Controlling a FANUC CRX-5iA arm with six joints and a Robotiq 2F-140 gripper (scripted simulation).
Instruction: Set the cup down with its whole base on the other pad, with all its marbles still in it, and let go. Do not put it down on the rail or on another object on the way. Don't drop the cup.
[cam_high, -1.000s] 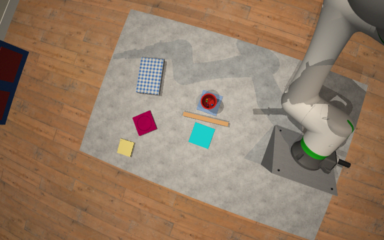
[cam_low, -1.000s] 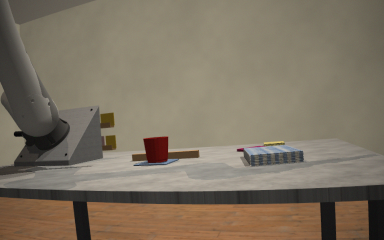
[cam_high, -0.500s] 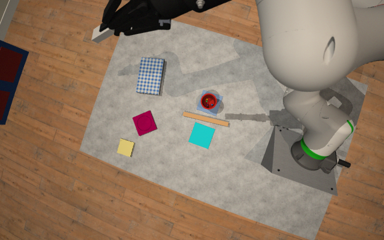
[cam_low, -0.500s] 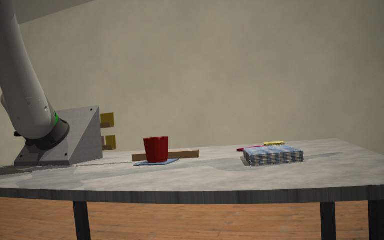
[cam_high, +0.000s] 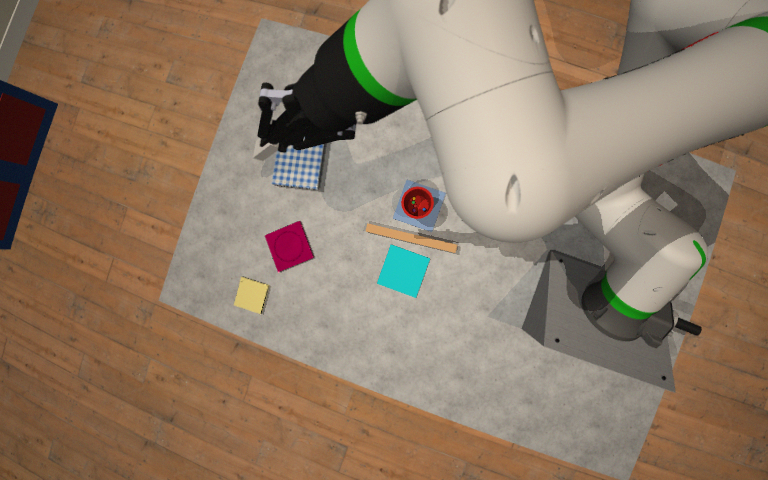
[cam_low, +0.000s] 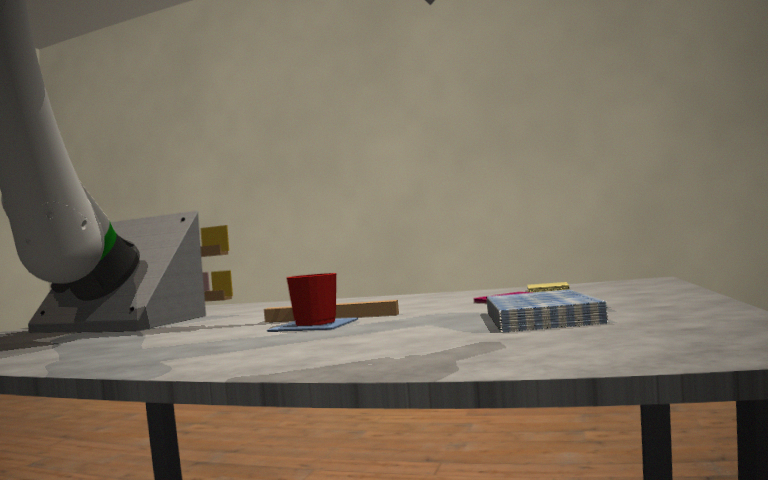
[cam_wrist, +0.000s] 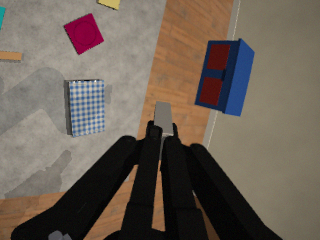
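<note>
My hand is 470 mm above the red cup, 190 mm past it and 40 mm to the left of it. The rest, counted from my hand: light blue pad: 500 mm below, 190 mm behind, 50 mm to the right; then wooden rail: 490 mm below, 200 mm behind, 40 mm to the left; then cyan pad: 500 mm below, 220 mm behind, 120 mm to the left.
</note>
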